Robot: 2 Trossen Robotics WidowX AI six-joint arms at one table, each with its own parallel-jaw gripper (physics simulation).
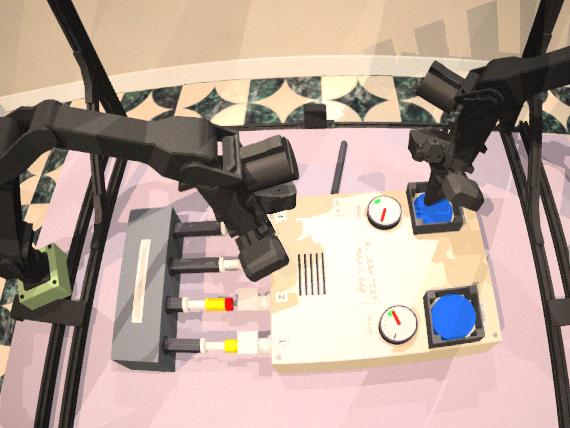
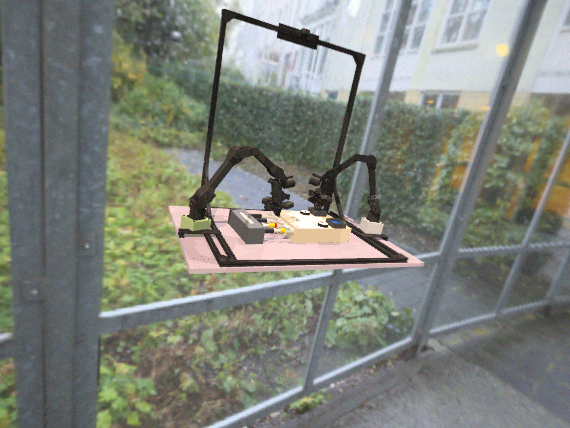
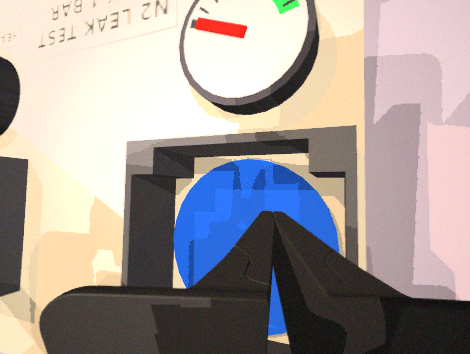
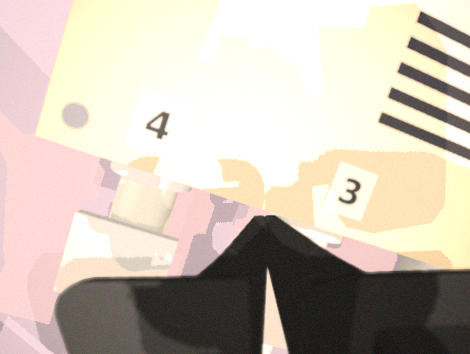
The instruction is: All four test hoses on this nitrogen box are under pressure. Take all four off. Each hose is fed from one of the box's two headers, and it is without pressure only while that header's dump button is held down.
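Where they show: left gripper, between the fingertips: (image 1: 426, 204) (image 3: 271, 221); right gripper, between the fingertips: (image 4: 264, 225); left arm's base, origin of its link: (image 2: 372, 220); right arm's base, origin of its link: (image 1: 36, 271) (image 2: 196, 217).
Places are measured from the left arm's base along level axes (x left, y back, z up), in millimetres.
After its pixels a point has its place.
The beige nitrogen box (image 1: 345, 345) @(z -13, x 200, y -459 mm) (image 2: 320, 235) @(z -52, x 212, y -410 mm) has ports 1 to 4 on its left side. Hose 1 (image 1: 185, 345) @(z -29, x 248, y -697 mm) and hose 2 (image 1: 196, 304) @(z -32, x 177, y -700 mm) run from the grey block to white fittings at the box. Hose 3 (image 1: 195, 265) @(z -29, x 112, y -721 mm) and hose 4 (image 1: 200, 229) @(z -29, x 46, y -733 mm) are partly hidden by the right arm. A white fitting (image 4: 117, 245) @(z -16, x 15, y -643 mm) sits at port 4. My left gripper (image 1: 429, 201) @(z -8, x -53, y -363 mm) (image 3: 271, 221) @(z -8, x -53, y -363 mm) is shut, tips over the upper blue dump button (image 1: 425, 210) @(z -10, x -43, y -364 mm) (image 3: 215, 200) @(z -10, x -26, y -365 mm). My right gripper (image 4: 264, 225) @(z -28, x 60, y -612 mm) is shut, tips at the box edge between labels 4 and 3; they hide part of port 3.
The upper gauge (image 1: 384, 212) @(z 3, x -19, y -433 mm) (image 3: 240, 65) @(z 1, x -28, y -420 mm) has its needle away from green; the lower gauge (image 1: 398, 324) @(z 2, x 162, y -388 mm) has its needle beside green. The lower blue button (image 1: 453, 316) @(z 3, x 139, y -306 mm) is uncovered. The grey block (image 1: 135, 300) @(z -13, x 201, y -798 mm) (image 2: 242, 232) @(z -62, x 246, y -825 mm) stands left of the box. A dark rod (image 1: 340, 167) @(z -80, x -156, y -526 mm) lies behind it.
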